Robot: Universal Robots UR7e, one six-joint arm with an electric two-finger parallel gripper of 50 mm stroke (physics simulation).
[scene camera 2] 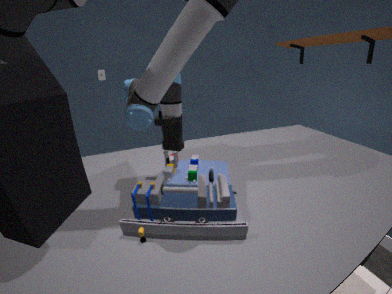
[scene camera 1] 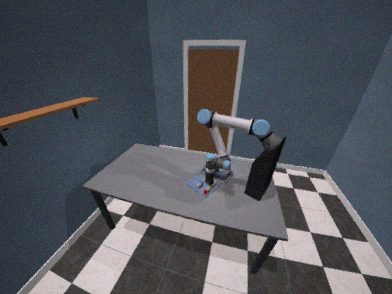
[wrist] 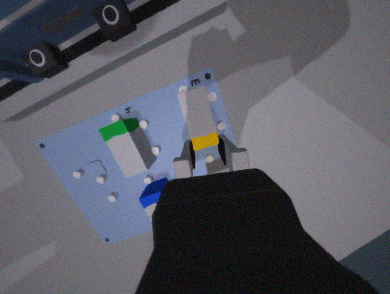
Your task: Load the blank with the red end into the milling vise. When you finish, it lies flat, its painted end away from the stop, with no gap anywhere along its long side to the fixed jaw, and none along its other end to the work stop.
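Observation:
The blank with the red end (scene camera 1: 205, 192) (scene camera 2: 171, 156) (wrist: 218, 166) is at the blue board (scene camera 1: 194, 183) (scene camera 2: 220, 166) (wrist: 65, 160). In the wrist view its bare grey end shows between the fingers, and its red end is hidden by the gripper body. My gripper (scene camera 1: 208, 189) (scene camera 2: 171, 161) (wrist: 205, 146) points down and is shut on this blank, low over the board. Whether the blank touches the board cannot be told. The milling vise (scene camera 2: 172, 214) stands beside the board, with upright grey jaw plates (scene camera 2: 201, 191) (scene camera 2: 224, 191). Its work stop is not clear to me.
A yellow-ended blank (scene camera 2: 170, 166) (wrist: 201, 117) lies close in front of the fingers. A green-ended blank (scene camera 2: 192, 175) (wrist: 127, 152) and a blue-ended blank (scene camera 2: 194, 160) (wrist: 152, 192) are on the board among white pegs. A grey rail (scene camera 2: 185, 230) runs along the vise.

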